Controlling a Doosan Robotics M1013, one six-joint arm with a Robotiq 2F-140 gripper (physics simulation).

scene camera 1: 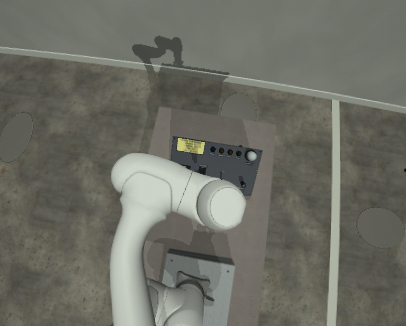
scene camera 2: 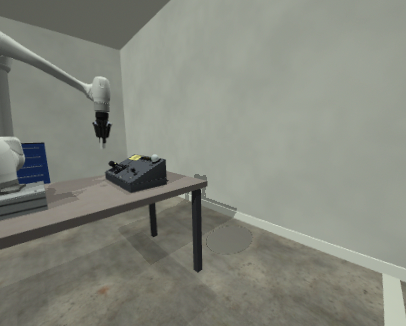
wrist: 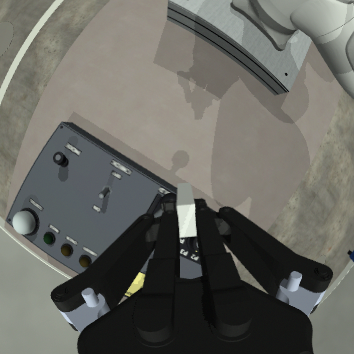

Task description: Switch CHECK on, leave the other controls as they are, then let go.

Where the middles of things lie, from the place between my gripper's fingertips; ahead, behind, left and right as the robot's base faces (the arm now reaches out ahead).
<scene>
Now: the dark control box (scene camera 1: 236, 164) 200 mm ahead of my hand, 20 mm to the right of it and 160 mm below it.
</scene>
